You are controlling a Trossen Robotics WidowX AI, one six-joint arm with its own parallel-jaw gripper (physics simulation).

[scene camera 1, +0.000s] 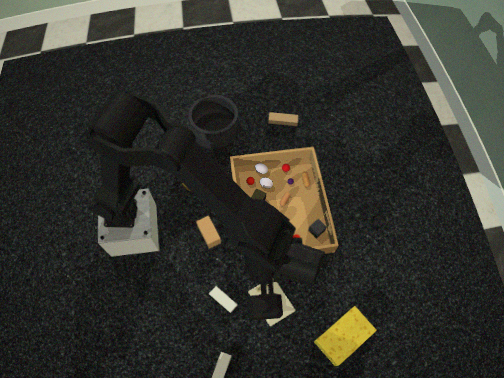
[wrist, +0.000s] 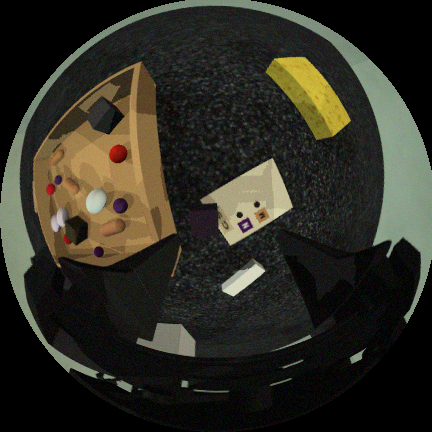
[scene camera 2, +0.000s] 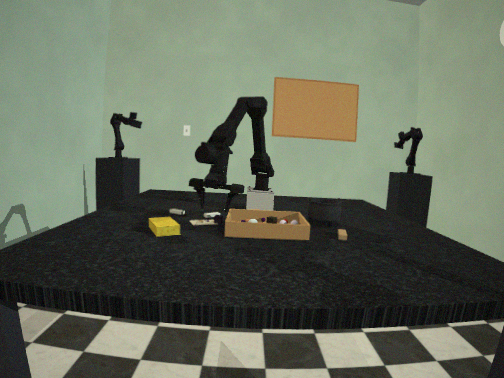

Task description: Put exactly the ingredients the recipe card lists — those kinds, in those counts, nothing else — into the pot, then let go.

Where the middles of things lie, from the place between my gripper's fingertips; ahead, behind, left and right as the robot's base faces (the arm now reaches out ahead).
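Dark pot [scene camera 2: 322, 212], from my hand: 110 mm behind, 390 mm to the left, 10 mm above. My hand: 40 mm short of the wooden tray [scene camera 1: 306, 204], 190 mm to the right of it, 20 mm above it.
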